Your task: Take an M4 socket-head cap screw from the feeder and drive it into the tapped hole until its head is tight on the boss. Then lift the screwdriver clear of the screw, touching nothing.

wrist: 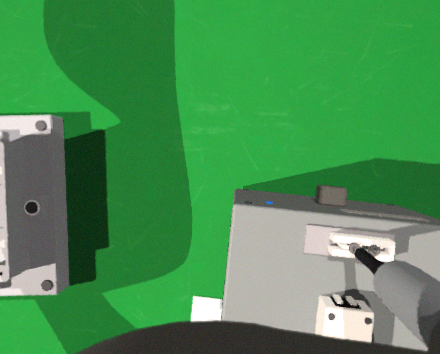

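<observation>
The screwdriver, in place of a gripper, reaches in from the lower right in the wrist view. The tip of its black bit is over the left screw head in the feeder's white slotted nest; whether it touches or grips the screw cannot be told. A second socket-head screw sits just right of it in the nest. The feeder is a grey box at the lower right. At the left edge, a dark grey block with light corner plates has a round dark hole in its face; part of the block is cut off.
A white bracket with two dark fasteners stands on the feeder below the nest. A brown-grey knob sticks out from the feeder's back edge. A small white plate lies at its left side. A dark curved shape covers the bottom edge.
</observation>
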